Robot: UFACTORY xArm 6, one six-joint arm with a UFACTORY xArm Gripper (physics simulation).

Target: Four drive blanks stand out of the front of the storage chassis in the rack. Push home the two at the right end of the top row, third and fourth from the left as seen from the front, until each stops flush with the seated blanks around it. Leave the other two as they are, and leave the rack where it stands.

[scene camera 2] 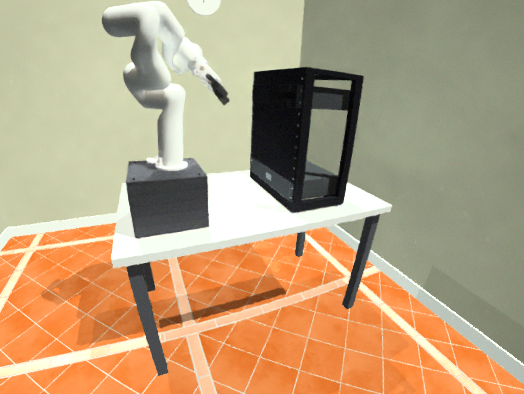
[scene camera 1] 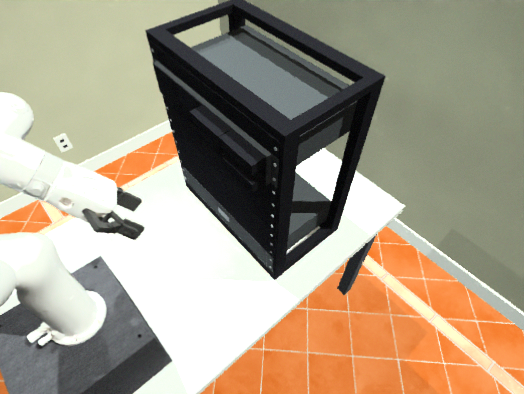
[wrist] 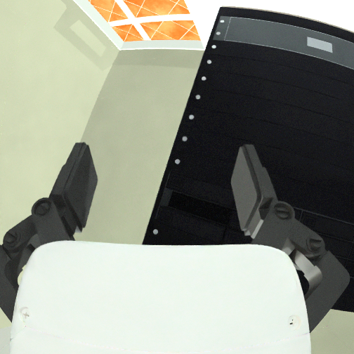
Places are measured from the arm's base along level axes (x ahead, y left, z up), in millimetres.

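Where they show: gripper, between the fingertips: (scene camera 2: 225, 99) (scene camera 1: 139, 219); arm's base, origin of its link: (scene camera 2: 171, 166) (scene camera 1: 77, 317).
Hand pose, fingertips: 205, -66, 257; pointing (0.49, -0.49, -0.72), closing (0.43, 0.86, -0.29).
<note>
Things, the pixels of their top centre, and the offset from my fingertips, as dx, dy, dz. "spot": a spot on its surface instead. Level surfaces: height alone.
- black rack, a spot on its surface: (scene camera 1: 285, 200) spot: +273, -142, -66
- white table, height of its surface: dz -467
- grey panel, centre of its top: (scene camera 1: 223, 205) (scene camera 2: 270, 167) +283, +110, -330
The black rack (scene camera 1: 285, 200) (scene camera 2: 304, 110) (wrist: 183, 150) stands upright on the table, its front towards the arm. In scene camera 1, two adjoining dark blanks stand out high on the front: one farther from the camera (scene camera 1: 207, 122) and one nearer the right post (scene camera 1: 242, 151). A lower dark edge shows beneath the nearer one; how far each blank stands out is hard to tell. In the wrist view a dark recess (wrist: 200, 205) shows among blank panels near the rack's edge. My gripper (scene camera 1: 136, 215) (scene camera 2: 223, 97) (wrist: 163, 161) is open and empty, in front of the rack and apart from it.
The white table (scene camera 1: 215, 300) (scene camera 2: 240, 220) carries the rack and the arm's dark base block (scene camera 1: 125, 320) (scene camera 2: 167, 205). A grey panel (scene camera 1: 205, 201) (scene camera 2: 257, 170) (wrist: 265, 35) crosses the rack's bottom front. Walls stand behind the rack and table.
</note>
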